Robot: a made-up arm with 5 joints. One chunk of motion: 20 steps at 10 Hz.
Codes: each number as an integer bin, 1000 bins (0 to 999) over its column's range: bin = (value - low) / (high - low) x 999, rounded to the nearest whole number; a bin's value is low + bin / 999 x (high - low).
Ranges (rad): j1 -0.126..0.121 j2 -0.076..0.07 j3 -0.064..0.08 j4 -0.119..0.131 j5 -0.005..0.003
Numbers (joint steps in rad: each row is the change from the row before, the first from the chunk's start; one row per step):
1: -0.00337 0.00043 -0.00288 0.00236 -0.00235
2: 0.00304 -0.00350 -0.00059 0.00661 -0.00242
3: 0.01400 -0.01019 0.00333 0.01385 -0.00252
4: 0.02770 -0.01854 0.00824 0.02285 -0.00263
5: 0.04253 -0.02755 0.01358 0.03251 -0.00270
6: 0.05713 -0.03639 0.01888 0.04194 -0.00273
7: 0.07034 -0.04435 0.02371 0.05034 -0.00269
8: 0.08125 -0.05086 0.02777 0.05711 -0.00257
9: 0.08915 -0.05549 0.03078 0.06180 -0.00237
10: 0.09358 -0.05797 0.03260 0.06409 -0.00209
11: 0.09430 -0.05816 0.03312 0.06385 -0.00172
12: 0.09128 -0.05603 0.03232 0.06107 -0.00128
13: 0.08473 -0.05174 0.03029 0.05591 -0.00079
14: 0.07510 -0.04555 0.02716 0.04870 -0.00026
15: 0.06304 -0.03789 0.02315 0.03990 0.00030
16: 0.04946 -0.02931 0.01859 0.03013 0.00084
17: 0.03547 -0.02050 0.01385 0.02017 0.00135
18: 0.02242 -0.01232 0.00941 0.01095 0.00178
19: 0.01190 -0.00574 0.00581 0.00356 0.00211
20: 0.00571 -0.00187 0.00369 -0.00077 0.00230
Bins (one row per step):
1: 496 523 424 485 331
2: 522 496 440 502 322
3: 566 450 467 531 310
4: 622 393 501 567 296
5: 682 332 538 605 287
6: 741 271 575 643 283
7: 794 217 608 677 288
8: 838 172 637 704 303
9: 870 140 658 722 328
10: 888 123 670 732 363
11: 891 122 674 731 410
12: 879 137 668 720 465
13: 852 166 654 699 526
14: 813 208 632 670 592
15: 765 261 605 635 662
16: 710 319 573 596 729
17: 653 380 540 556 793
18: 600 436 509 519 847
19: 558 481 484 490 888
20: 533 507 470 472 912

